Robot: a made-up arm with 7 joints.
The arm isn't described. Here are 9 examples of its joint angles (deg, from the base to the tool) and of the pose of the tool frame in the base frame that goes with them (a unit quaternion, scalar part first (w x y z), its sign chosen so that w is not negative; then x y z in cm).
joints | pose
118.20 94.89 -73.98 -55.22 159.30 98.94 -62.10 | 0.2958 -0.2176 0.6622 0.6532 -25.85 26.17 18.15
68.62 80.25 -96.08 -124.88 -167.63 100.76 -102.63 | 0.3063 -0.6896 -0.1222 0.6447 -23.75 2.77 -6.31
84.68 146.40 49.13 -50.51 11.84 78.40 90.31 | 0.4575 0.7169 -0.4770 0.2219 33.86 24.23 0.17
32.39 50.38 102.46 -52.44 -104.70 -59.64 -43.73 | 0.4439 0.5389 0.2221 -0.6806 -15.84 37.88 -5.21
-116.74 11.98 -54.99 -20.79 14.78 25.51 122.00 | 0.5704 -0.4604 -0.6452 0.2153 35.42 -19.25 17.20
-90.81 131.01 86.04 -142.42 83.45 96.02 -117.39 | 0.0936 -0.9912 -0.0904 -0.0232 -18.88 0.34 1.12
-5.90 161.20 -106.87 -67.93 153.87 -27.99 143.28 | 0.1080 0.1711 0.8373 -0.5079 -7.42 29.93 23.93
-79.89 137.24 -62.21 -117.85 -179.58 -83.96 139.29 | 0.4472 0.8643 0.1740 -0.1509 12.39 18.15 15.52
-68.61 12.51 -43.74 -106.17 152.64 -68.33 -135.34 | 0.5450 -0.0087 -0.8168 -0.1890 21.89 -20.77 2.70
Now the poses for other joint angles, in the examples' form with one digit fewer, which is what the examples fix.
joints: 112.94 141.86 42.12 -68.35 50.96 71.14 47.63
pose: 0.765 0.623 0.161 0.021 20.9 27.9 -17.4
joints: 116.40 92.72 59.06 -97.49 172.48 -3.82 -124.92
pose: 0.879 0.328 -0.193 -0.288 6.1 31.4 -6.3
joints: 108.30 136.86 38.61 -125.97 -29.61 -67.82 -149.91
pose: 0.693 -0.170 0.651 0.259 11.2 11.9 -18.1
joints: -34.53 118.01 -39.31 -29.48 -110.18 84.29 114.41
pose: 0.137 -0.880 0.341 0.299 7.3 38.7 18.4
